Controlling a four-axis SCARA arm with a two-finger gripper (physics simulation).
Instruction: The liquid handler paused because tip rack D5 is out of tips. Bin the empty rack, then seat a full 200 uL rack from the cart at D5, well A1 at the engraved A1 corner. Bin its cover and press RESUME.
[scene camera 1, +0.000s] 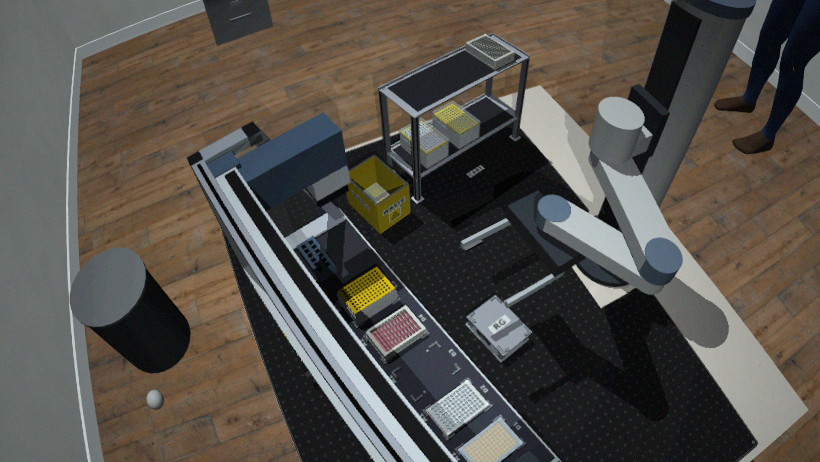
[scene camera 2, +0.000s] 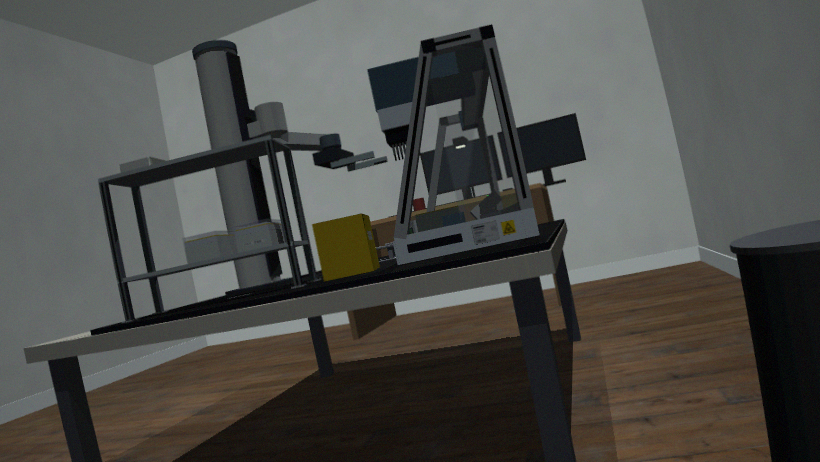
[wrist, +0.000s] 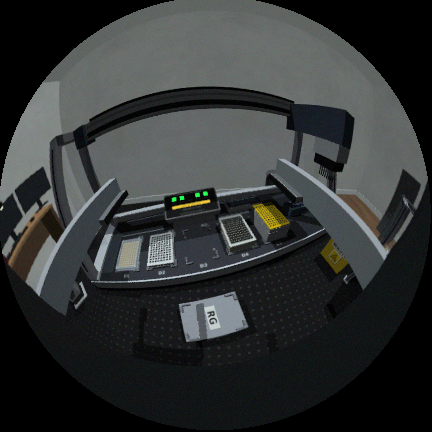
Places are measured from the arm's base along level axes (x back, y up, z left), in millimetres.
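Pixels of known places: gripper, fingertip midpoint: (scene camera 1: 483, 274) (scene camera 2: 380, 156) (wrist: 194, 171).
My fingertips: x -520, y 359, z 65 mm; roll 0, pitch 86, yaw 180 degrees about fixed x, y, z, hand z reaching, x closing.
Observation:
Behind a point stands the place of what it marks.
My gripper (scene camera 1: 486, 273) @(y 359, x -519, z 65 mm) (scene camera 2: 380, 156) @(y 359, x -519, z 65 mm) (wrist: 194, 171) @(y 359, x -519, z 65 mm) is open and empty, high above the bench, its fingers toward the deck. A yellow-topped tip rack (scene camera 1: 367, 291) @(y 132, x -720, z -130 mm) (wrist: 270, 217) @(y 132, x -701, z -130 mm) stands upright on the deck beyond the D4 plate; its top shows dark holes and no cover, and its D5 label and A1 corner are not readable. The yellow waste bin (scene camera 1: 362, 202) @(y 96, x -616, z -429 mm) (scene camera 2: 344, 246) @(y 82, x -586, z -528 mm) (wrist: 330, 250) @(y 62, x -566, z -368 mm) holds a pale boxy item (scene camera 1: 375, 191) @(y 43, x -552, z -493 mm). On the cart's lower shelf sit a yellow-topped rack (scene camera 1: 456, 121) @(y 183, x -256, z -528 mm) and a pale-topped rack (scene camera 1: 424, 142) @(y 183, x -385, z -489 mm). A panel (wrist: 191, 202) @(y 135, x -808, z 129 mm) shows green squares and an amber bar; RESUME is not legible.
The cart (scene camera 1: 416, 160) @(y 198, x -443, z -421 mm) (scene camera 2: 114, 250) @(y 189, x -53, z -677 mm) carries a pale rack (scene camera 1: 490, 50) @(y 390, x -124, z -569 mm) on top. The grey RG block (scene camera 1: 499, 327) @(y 63, x -451, z 80 mm) (wrist: 212, 317) @(y 63, x -445, z 70 mm) stands before the deck. Plates occupy D1, D2 and D4 (scene camera 1: 397, 332) @(y 98, x -695, z -9 mm) (wrist: 237, 232) @(y 100, x -680, z -18 mm). The blue pipetting head (scene camera 1: 292, 154) @(y 509, x -787, z -293 mm) (scene camera 2: 393, 86) @(y 449, x -739, z -378 mm) (wrist: 322, 122) @(y 450, x -745, z -294 mm) hangs at the deck's bin end.

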